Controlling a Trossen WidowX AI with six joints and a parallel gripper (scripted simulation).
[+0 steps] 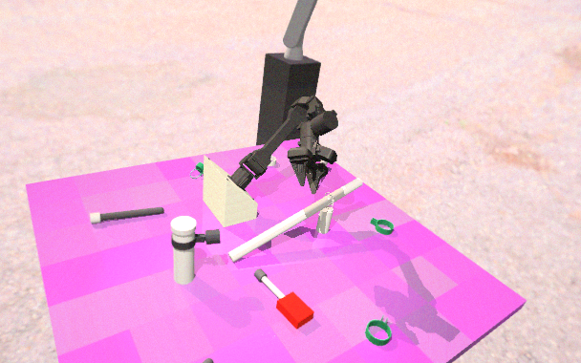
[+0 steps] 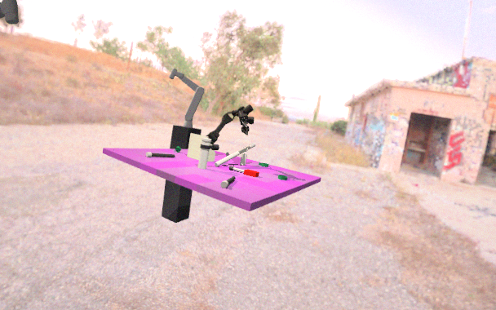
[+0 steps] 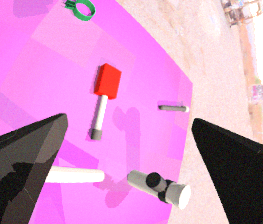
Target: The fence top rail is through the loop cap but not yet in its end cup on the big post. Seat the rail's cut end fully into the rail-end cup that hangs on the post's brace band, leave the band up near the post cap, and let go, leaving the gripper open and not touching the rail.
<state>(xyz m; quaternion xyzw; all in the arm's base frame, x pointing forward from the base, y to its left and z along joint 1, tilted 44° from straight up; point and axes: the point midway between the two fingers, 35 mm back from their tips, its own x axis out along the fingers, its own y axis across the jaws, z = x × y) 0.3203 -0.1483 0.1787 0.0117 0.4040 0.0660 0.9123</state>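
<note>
My gripper tip is 100 mm past the rail-end cup, 260 mm to the left of it and 140 mm above it. Also, from my gripper tip: small white post: 90 mm behind, 220 mm to the left, 190 mm below; then red-handled tool: 70 mm ahead, 130 mm to the right, 280 mm below.
</note>
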